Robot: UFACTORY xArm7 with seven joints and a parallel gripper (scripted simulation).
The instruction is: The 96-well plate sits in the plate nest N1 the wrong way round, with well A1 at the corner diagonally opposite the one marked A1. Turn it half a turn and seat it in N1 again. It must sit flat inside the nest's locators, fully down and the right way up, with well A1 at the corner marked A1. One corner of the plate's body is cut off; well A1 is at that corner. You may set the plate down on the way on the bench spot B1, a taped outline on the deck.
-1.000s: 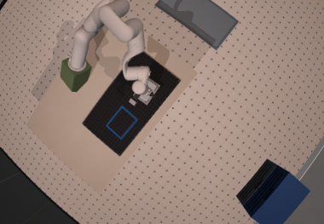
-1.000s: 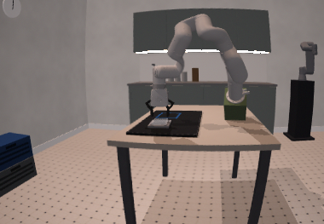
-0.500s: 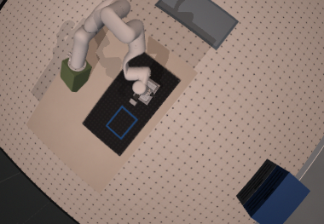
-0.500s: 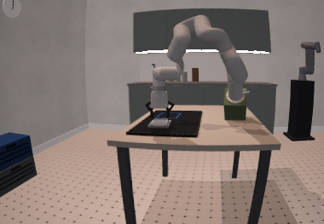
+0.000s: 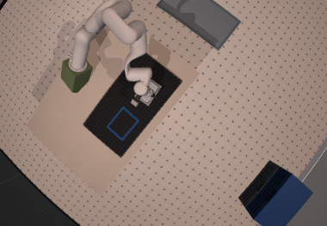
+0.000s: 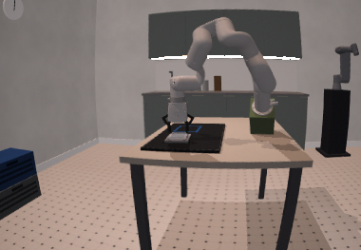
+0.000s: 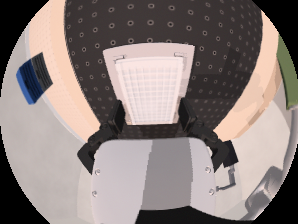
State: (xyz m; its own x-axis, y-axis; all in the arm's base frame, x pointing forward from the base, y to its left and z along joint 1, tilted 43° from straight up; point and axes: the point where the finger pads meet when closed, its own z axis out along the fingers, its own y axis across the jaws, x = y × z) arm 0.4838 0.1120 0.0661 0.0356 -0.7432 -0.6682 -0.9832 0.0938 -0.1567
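My gripper is now 3 cm above the white 96-well plate. Round my hand: grey plate nest N1: 4 cm below.
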